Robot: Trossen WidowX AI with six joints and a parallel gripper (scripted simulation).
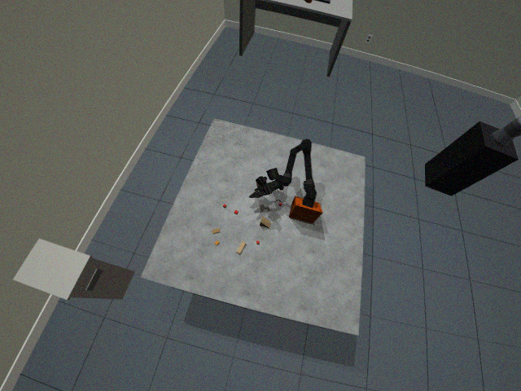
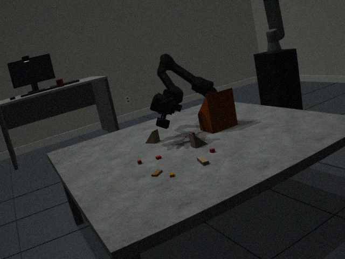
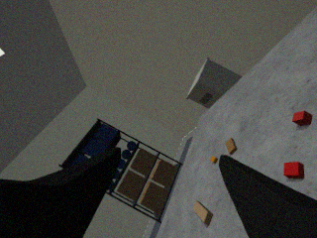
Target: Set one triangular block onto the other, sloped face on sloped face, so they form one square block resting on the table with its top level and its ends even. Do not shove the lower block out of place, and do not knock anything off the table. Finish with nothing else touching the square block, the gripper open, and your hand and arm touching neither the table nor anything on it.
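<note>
My gripper tip is now 20 cm to the left of the triangular block and 18 cm above it. Also, from my gripper tip: small orange cube: 29 cm to the left, 19 cm below, 11 cm ahead; then brown plank: 23 cm to the left, 19 cm below, 15 cm ahead; then tan plank: 27 cm to the left, 19 cm below, 4 cm behind.
</note>
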